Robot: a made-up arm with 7 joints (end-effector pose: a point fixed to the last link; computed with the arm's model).
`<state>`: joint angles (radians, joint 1 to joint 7).
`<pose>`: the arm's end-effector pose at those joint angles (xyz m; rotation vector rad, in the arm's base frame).
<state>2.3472 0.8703 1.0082 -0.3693 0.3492 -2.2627 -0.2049</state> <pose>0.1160 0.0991 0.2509 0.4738 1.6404 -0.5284</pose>
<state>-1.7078 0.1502 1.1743 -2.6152 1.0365 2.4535 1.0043</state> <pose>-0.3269 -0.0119 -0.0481 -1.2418 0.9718 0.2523</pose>
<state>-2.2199 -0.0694 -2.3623 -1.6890 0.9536 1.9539 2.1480</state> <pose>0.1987 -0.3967 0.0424 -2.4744 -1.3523 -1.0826</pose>
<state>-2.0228 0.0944 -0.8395 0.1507 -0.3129 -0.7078 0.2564</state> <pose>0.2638 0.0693 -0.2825 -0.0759 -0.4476 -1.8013</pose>
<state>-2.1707 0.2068 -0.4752 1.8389 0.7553 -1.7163 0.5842</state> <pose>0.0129 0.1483 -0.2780 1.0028 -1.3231 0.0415</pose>
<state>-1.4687 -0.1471 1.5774 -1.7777 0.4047 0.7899 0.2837</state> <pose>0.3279 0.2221 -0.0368 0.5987 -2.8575 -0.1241</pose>
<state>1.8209 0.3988 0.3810 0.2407 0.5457 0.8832 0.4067</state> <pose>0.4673 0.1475 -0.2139 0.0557 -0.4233 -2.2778</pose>
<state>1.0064 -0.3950 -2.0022 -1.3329 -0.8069 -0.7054 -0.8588</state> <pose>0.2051 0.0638 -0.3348 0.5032 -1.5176 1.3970</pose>
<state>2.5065 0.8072 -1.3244 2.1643 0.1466 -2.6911 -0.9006</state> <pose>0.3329 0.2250 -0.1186 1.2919 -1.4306 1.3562</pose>
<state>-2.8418 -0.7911 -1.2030 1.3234 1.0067 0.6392 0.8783</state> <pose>0.3660 -0.0277 -0.1224 1.0770 0.6201 -2.2882</pose>
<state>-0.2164 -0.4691 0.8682 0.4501 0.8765 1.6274 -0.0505</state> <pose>0.3907 0.2330 -0.0337 1.0827 -1.1794 -1.8517</pose>
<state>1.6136 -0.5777 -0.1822 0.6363 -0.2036 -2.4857 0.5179</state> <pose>0.1439 -0.2868 0.0979 -0.6575 1.2559 1.6364</pose>
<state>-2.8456 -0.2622 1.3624 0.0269 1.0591 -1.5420 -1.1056</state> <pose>0.1498 -0.1071 -0.2584 -0.1159 -0.9451 1.1388</pose>
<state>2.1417 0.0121 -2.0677 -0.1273 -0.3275 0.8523 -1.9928</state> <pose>0.1264 0.2755 -0.1076 0.7567 1.1473 -1.6916</pose>
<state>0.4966 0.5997 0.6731 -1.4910 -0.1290 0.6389 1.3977</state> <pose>-0.0337 -0.1580 -0.3416 -0.9217 -0.5748 1.2485</pose>
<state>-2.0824 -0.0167 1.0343 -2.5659 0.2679 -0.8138 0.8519</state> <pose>0.3801 -0.0499 -0.2195 -0.7715 -2.3785 0.0795</pose>
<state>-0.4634 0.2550 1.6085 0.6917 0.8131 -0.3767 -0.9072</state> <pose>-0.0459 0.1249 -0.2325 -0.4898 0.1248 -1.4726</pose>
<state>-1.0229 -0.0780 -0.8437 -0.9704 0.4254 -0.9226 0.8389</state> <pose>0.3077 -0.1336 -0.2159 0.6523 0.9268 -2.8251</pose>
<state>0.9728 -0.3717 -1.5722 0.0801 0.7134 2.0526 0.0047</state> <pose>0.1054 0.3920 -0.1900 0.7150 -0.3585 -1.3085</pose>
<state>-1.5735 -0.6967 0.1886 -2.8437 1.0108 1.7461 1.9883</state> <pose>-0.2072 -0.0664 0.0768 -0.5113 1.6642 1.3380</pose>
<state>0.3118 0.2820 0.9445 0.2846 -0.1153 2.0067 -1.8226</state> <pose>0.2370 0.0429 -0.1246 -1.1814 -0.5330 2.2075</pose>
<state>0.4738 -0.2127 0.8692 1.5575 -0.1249 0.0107 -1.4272</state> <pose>0.0879 0.2004 -0.1547 0.4769 0.6487 -1.6907</pose>
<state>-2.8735 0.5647 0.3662 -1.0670 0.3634 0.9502 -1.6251</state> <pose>-0.0069 -0.1552 -0.1743 0.7181 0.6756 0.6659</pose>
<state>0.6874 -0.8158 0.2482 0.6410 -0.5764 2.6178 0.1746</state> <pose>0.1865 0.1690 0.1284 2.0703 -0.9360 -1.3005</pose>
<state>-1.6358 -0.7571 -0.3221 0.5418 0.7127 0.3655 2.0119</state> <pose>0.2127 -0.1064 -0.3565 -0.0235 -0.1100 -2.6568</pose>
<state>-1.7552 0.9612 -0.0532 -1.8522 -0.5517 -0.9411 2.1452</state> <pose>0.1651 0.0275 0.2189 1.3658 0.4513 -0.7648</pose>
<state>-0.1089 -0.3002 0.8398 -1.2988 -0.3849 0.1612 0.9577</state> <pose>0.2418 -0.2715 -0.2759 -1.5397 -1.1800 1.0837</pose>
